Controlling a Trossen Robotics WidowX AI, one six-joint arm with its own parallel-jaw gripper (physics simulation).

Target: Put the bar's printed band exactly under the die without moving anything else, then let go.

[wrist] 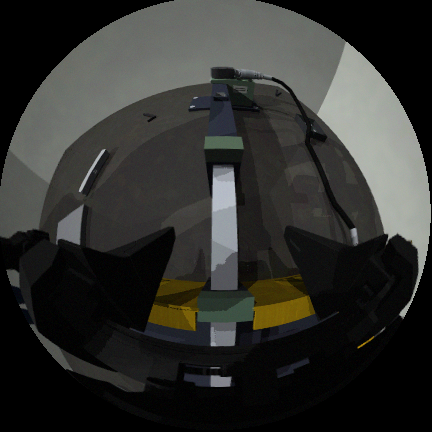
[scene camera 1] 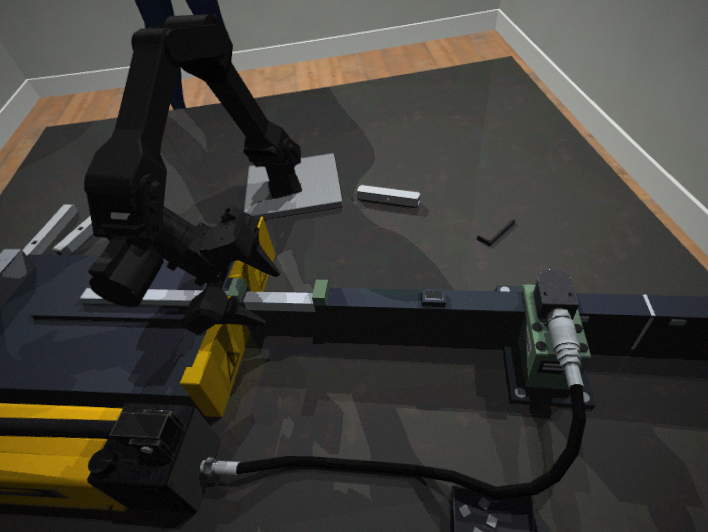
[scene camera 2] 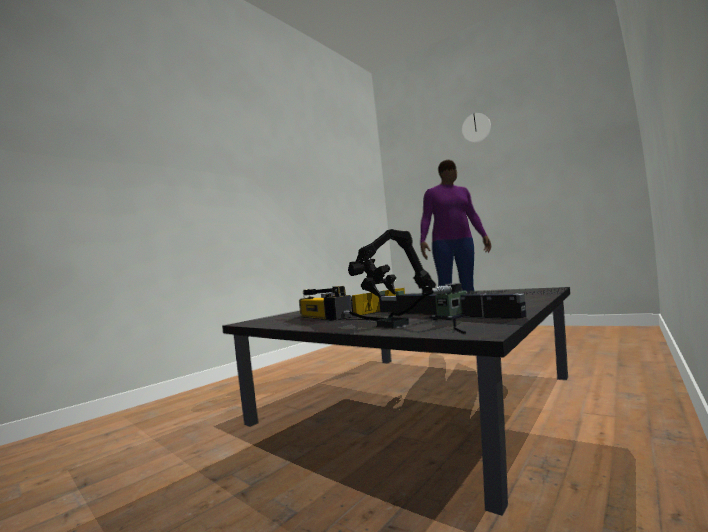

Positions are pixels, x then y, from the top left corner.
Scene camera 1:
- my gripper: 271,298
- silver bar: 267,301
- yellow-black box: 145,456
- black cable: 473,498
